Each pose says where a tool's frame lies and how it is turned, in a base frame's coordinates. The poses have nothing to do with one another.
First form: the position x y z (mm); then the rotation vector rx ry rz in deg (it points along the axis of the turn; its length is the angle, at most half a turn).
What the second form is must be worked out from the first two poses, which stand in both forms.
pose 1, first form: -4.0 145.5 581.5 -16.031 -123.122 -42.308
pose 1, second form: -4.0 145.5 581.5 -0.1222 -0.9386 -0.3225 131.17
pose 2, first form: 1.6 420.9 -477.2 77.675 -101.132 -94.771
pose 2, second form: 1.6 420.9 -477.2 0.4889 -0.6365 -0.5965 158.88
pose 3, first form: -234.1 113.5 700.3 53.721 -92.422 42.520
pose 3, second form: -234.1 113.5 700.3 0.4669 -0.8033 0.3696 115.05
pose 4, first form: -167.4 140.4 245.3 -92.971 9.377 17.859
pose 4, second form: -167.4 140.4 245.3 -0.9773 0.0986 0.1877 95.13
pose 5, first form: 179.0 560.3 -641.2 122.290 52.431 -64.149
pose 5, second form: 179.0 560.3 -641.2 0.8279 0.3550 -0.4343 147.71
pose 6, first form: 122.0 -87.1 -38.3 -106.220 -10.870 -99.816
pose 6, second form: 122.0 -87.1 -38.3 -0.7267 -0.0744 -0.6829 146.16
